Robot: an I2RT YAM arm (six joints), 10 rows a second.
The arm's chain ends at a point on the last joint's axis. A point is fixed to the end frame.
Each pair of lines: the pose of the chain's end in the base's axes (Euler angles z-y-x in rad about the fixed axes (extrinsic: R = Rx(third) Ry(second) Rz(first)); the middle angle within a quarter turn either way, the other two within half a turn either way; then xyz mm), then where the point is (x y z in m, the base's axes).
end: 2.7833, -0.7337, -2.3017, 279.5, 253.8, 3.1
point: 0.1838 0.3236 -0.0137
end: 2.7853, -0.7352, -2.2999, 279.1, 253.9, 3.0
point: 0.1834 0.3237 -0.0136
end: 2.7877, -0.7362, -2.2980, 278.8, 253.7, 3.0
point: 0.1831 0.3235 -0.0134
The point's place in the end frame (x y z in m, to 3 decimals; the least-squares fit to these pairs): 0.015 0.042 0.111
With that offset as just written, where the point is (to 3 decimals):
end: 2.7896, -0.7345, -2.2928, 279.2, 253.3, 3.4
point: 0.184 0.323 -0.013
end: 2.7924, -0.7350, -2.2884, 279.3, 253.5, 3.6
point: 0.184 0.324 -0.012
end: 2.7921, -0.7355, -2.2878, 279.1, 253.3, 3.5
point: 0.184 0.323 -0.012
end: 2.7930, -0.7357, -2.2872, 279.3, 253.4, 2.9
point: 0.184 0.324 -0.013
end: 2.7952, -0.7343, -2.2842, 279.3, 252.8, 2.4
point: 0.184 0.323 -0.013
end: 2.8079, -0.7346, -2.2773, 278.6, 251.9, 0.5
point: 0.183 0.323 -0.014
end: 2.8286, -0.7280, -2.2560, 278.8, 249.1, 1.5
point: 0.185 0.322 -0.012
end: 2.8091, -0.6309, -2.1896, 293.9, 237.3, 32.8
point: 0.206 0.317 0.019
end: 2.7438, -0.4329, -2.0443, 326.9, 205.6, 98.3
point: 0.253 0.299 0.087
